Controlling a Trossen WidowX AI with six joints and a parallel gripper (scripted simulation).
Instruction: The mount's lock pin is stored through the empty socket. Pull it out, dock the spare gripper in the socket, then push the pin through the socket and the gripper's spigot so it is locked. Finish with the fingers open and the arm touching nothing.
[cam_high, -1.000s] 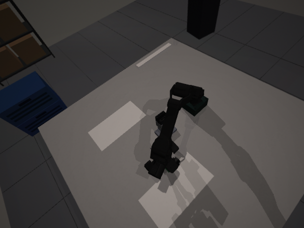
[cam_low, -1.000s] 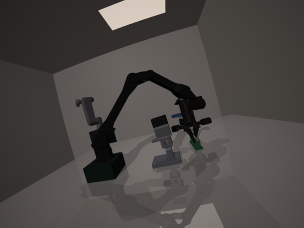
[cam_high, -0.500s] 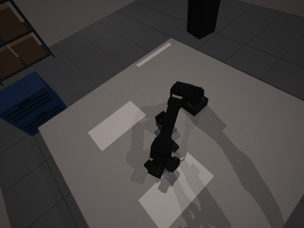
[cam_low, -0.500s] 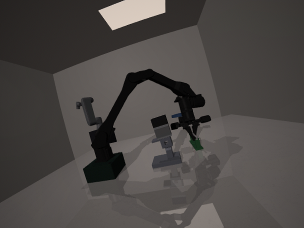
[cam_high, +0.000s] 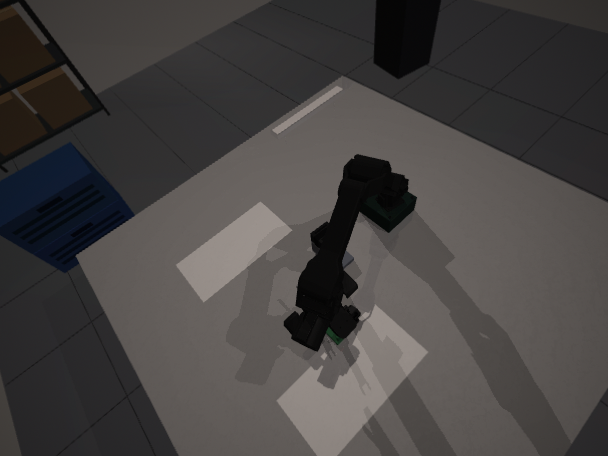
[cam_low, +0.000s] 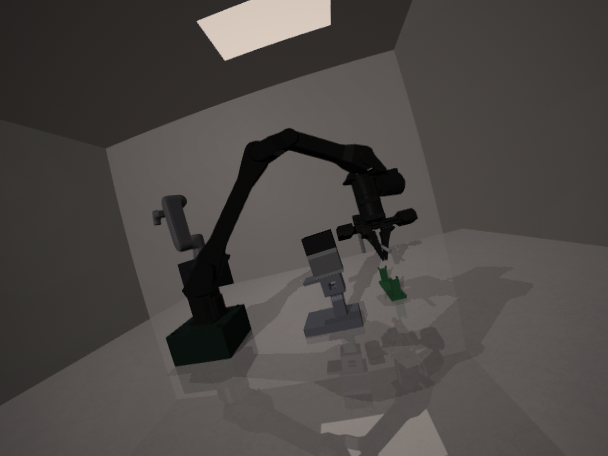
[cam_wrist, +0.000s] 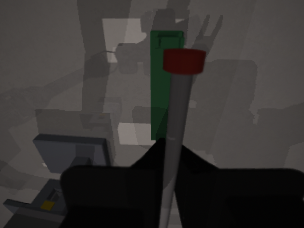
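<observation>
Right now the green stand is 1 cm to the left of my gripper tip and 5 cm below it. The rest, counted from my gripper tip: spare gripper 11 cm behind, 13 cm to the right, 5 cm above; then grey mount 11 cm behind, 13 cm to the right, 2 cm below.
</observation>
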